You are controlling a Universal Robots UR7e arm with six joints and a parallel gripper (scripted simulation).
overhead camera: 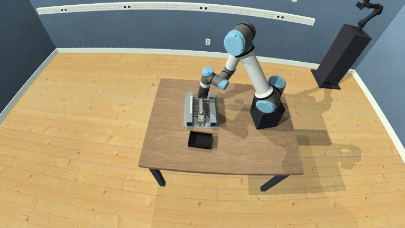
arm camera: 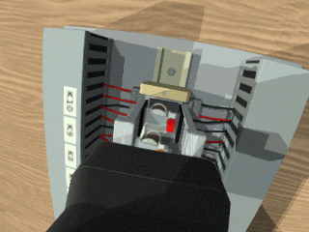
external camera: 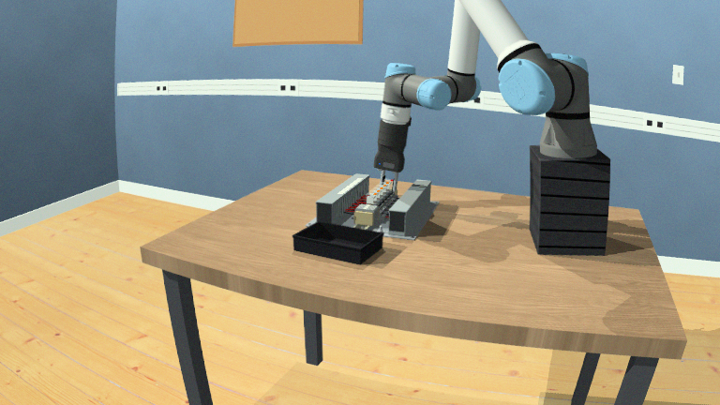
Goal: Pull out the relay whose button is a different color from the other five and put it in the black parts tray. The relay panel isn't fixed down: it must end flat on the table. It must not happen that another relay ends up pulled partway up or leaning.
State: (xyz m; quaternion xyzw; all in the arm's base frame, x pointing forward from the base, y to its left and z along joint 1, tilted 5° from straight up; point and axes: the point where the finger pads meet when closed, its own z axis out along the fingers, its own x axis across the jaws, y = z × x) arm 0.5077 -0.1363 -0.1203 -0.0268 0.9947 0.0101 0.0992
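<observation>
The relay lies 10 mm below my hand. Also, from my hand: relay panel 90 mm to the left, 30 mm below; then black parts tray 360 mm to the left, 40 mm below, 10 mm behind.
</observation>
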